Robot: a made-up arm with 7 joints.
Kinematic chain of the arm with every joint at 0, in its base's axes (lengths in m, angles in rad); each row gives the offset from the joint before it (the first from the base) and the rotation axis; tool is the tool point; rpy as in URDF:
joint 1: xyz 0 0 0.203 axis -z
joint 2: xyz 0 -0.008 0.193 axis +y
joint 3: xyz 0 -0.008 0.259 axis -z
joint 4: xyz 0 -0.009 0.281 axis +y
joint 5: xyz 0 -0.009 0.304 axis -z
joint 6: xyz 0 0 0.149 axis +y
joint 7: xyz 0 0 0.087 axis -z
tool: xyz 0 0 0 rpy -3.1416 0 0
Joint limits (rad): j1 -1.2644..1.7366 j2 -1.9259..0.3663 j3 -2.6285..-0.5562 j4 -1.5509..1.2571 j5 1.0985..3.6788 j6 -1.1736..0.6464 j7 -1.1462..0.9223
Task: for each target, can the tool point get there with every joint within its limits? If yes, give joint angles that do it. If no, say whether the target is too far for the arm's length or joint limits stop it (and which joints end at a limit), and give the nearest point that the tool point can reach.
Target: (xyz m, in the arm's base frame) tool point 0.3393 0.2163 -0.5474
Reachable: no: joint limits stop it (at a limit: joint 1, joint 2, joint 3, joint 4) | nearest point 0.3016 0.4188 -0.2552 | short by 0.358 m
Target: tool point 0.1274 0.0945 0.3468
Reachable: no: joint limits stop it (at a limit: joint 1, joint 2, joint 4, joint 6) | nearest point 0.5584 0.4814 0.1593 | short by 0.609 m
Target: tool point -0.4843 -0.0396 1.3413
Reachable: yes | joints -0.1218 -0.4380 -2.1947 0.0153 2.5580 -0.6422 -0.9896
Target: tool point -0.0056 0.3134 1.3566
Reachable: yes | joints -0.2124 0.0014 -1.4518 0.7292 3.0728 0.4208 -0.6716
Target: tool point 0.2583 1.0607 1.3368
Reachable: no: too far | nearest point 0.1752 0.7972 1.1004 | short by 0.364 m
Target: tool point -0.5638 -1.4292 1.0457
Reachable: no: too far | nearest point -0.3652 -0.9258 0.8169 | short by 0.588 m
